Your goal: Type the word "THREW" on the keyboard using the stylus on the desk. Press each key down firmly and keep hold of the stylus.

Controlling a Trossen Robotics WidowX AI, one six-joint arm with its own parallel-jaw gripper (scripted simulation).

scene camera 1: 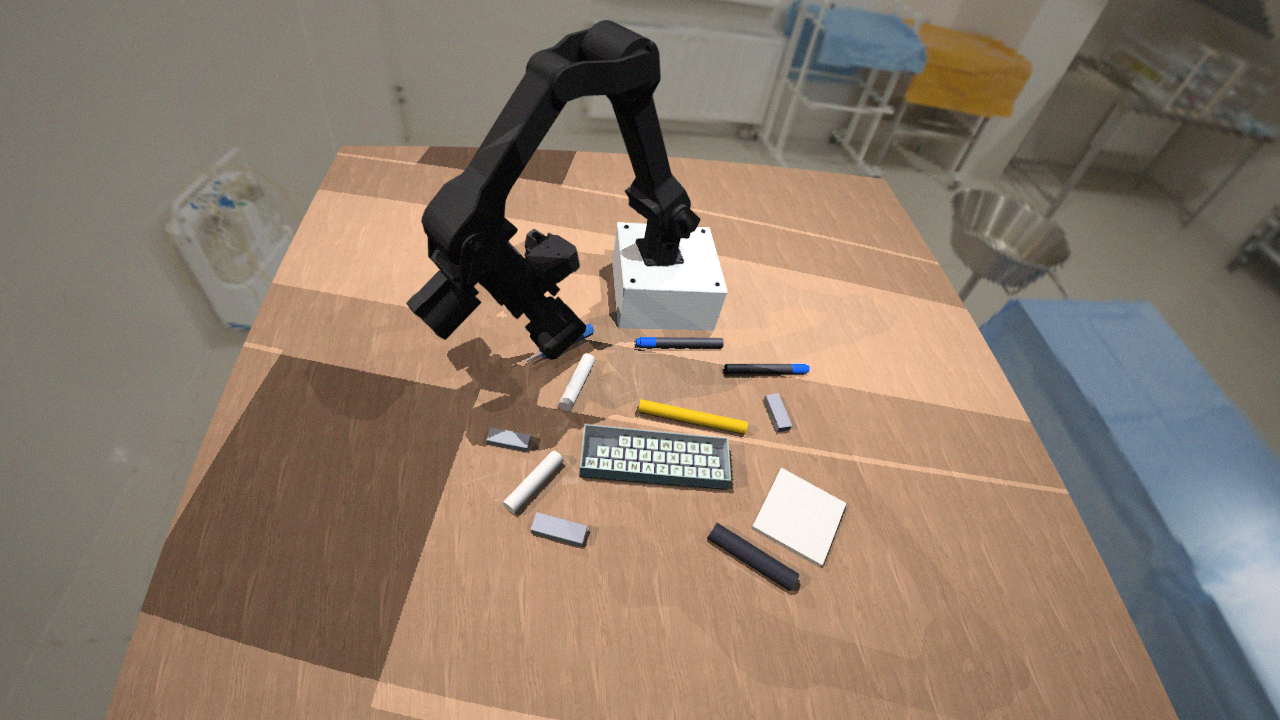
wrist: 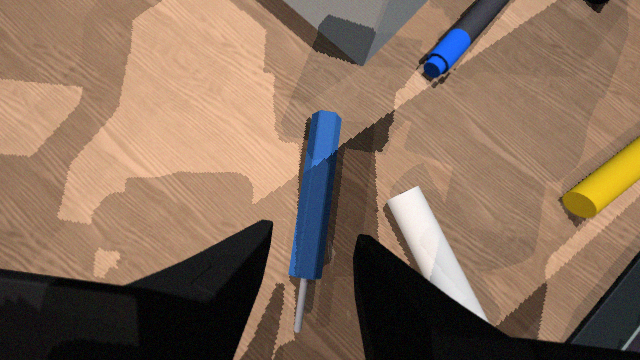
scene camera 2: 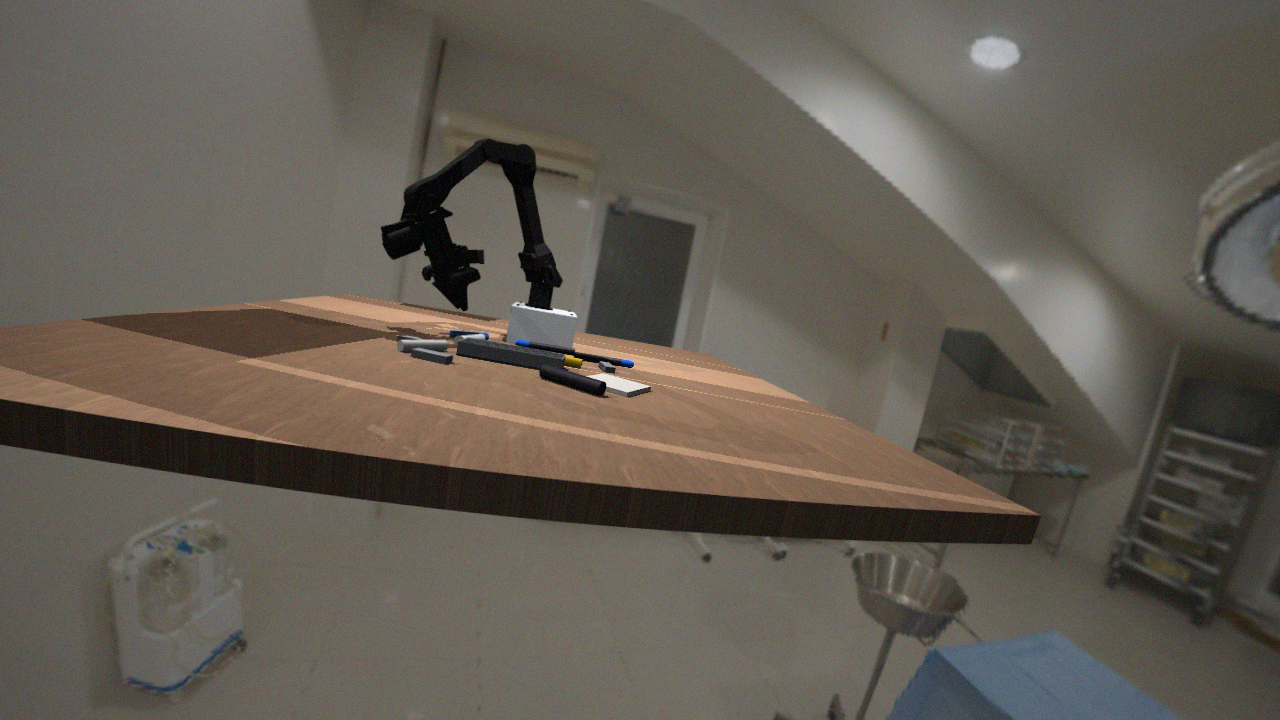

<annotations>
gripper: scene camera 1 553, 321; wrist 314, 239; scene camera 2 462, 309
white pad: scene camera 1; scene camera 2; not seen in the wrist view (out of frame)
dark cylinder: scene camera 1; scene camera 2; not seen in the wrist view (out of frame)
same spot on white pad: (scene camera 2: 616, 385) = (scene camera 1: 805, 533)
same spot on dark cylinder: (scene camera 2: 577, 381) = (scene camera 1: 762, 571)
</annotations>
